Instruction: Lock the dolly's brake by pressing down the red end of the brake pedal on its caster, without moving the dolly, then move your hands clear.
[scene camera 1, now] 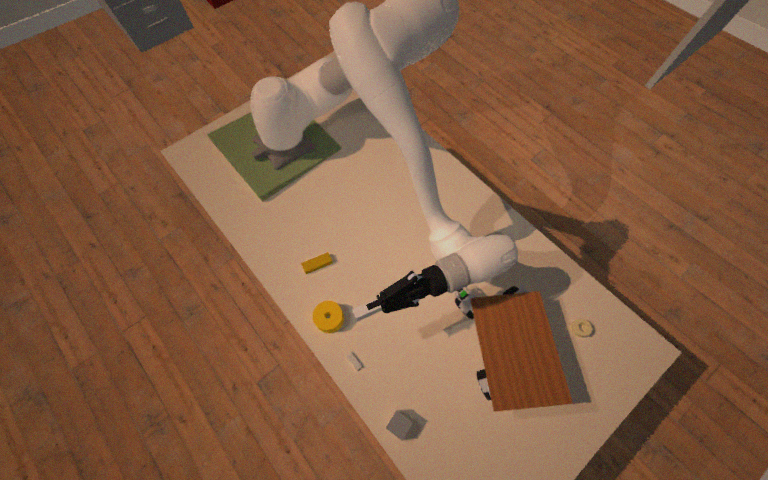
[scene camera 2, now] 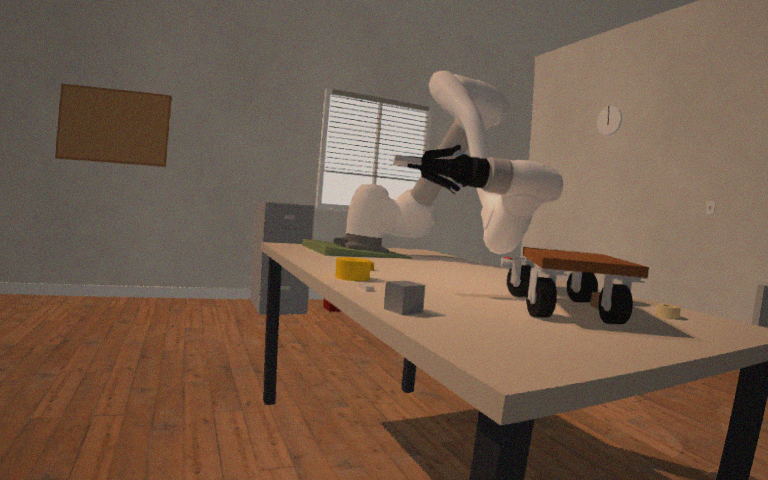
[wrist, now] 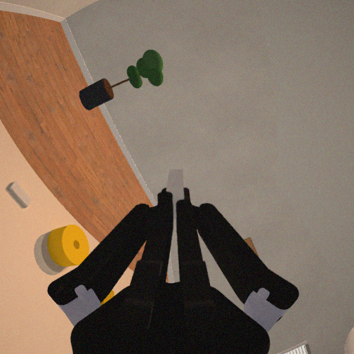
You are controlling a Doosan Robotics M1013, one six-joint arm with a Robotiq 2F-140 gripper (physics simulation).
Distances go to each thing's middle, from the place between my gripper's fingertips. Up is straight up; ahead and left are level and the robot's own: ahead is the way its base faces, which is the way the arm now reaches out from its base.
My gripper is now 290 mm above the yellow disc (scene camera 1: 327, 308), 110 mm past it and 50 mm to the left of it. Also, from my hand: dolly (scene camera 1: 522, 370): 320 mm to the left, 270 mm ahead, 260 mm below; then grey cube (scene camera 2: 405, 297): 280 mm below, 260 mm ahead, 60 mm to the right.
